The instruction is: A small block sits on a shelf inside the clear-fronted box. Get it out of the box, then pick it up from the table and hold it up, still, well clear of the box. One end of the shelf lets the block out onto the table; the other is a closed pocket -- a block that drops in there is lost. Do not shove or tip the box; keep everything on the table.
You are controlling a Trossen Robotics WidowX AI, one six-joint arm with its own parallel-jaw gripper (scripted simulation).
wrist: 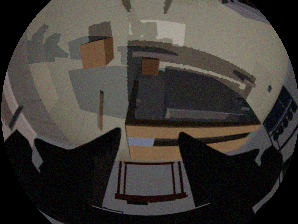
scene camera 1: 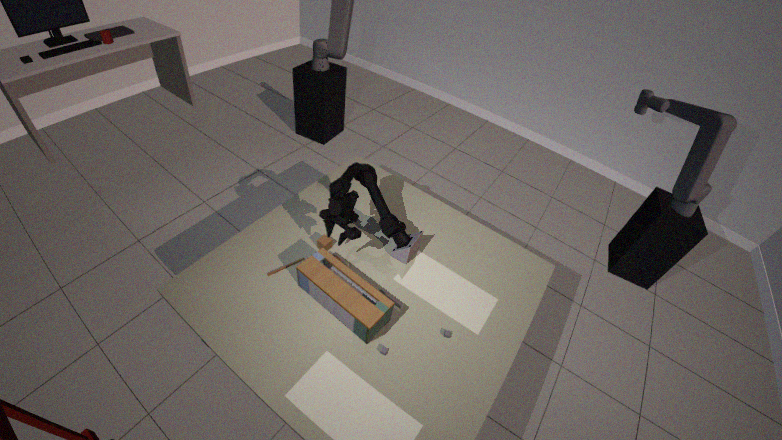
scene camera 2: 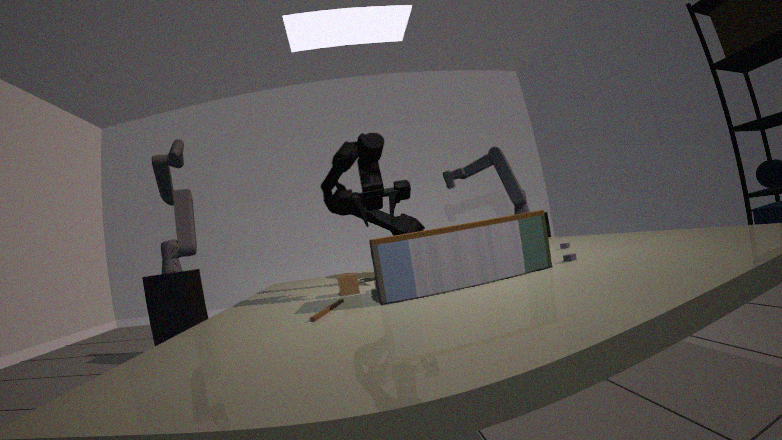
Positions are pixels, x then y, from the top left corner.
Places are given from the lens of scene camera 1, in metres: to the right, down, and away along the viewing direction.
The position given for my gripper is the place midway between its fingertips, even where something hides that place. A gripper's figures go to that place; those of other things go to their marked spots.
my gripper (scene camera 1: 333, 241): -0.23, 0.09, 1.38
long box (scene camera 1: 363, 309): -0.10, 0.32, 1.22
